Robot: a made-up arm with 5 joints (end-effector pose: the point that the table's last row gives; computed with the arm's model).
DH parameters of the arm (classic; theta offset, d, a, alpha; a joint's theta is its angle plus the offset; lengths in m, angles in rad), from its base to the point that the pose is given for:
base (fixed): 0 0.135 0 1.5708
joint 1: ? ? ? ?
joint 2: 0 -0.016 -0.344 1.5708
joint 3: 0 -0.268 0.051 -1.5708
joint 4: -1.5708 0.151 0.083 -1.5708
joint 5: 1.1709 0 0.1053 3.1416
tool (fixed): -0.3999 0.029 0 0
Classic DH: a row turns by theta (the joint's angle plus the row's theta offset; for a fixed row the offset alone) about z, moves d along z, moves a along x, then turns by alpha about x.
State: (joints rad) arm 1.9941 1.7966 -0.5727 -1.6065 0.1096
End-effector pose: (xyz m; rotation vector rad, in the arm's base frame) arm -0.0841 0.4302 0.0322 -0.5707 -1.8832 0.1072
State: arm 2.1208 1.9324 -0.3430 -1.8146 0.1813
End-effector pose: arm -0.0433 0.4638 0.0563 -0.2256 -2.0222 -0.0446
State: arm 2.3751 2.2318 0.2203 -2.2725 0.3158
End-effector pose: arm 0.0442 0.4983 0.1393 0.6225 -2.4459 -0.1627
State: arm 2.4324 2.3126 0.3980 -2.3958 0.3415
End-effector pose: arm 0.0682 0.5013 0.1670 0.8581 -2.5883 -0.1277
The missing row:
joint 1: -1.5708 -0.004 0.092 1.5708
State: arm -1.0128 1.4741 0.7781 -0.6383 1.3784
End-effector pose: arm 0.1599 0.3615 0.3185 -1.8480 0.3286 -1.2333
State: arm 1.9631 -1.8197 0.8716 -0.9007 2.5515
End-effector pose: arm 0.5135 -0.3888 0.1888 0.0975 0.6926 -0.3222
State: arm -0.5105 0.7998 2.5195 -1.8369 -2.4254
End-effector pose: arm 0.4407 0.0973 0.4083 0.5065 0.3769 -0.2885
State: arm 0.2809 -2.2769 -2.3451 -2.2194 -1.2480
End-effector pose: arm 0.2085 0.1346 -0.3382 0.7063 2.3509 0.5362
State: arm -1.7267 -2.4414 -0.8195 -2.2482 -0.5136
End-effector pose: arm -0.5719 0.0985 0.3133 0.6039 -2.5459 -1.6601
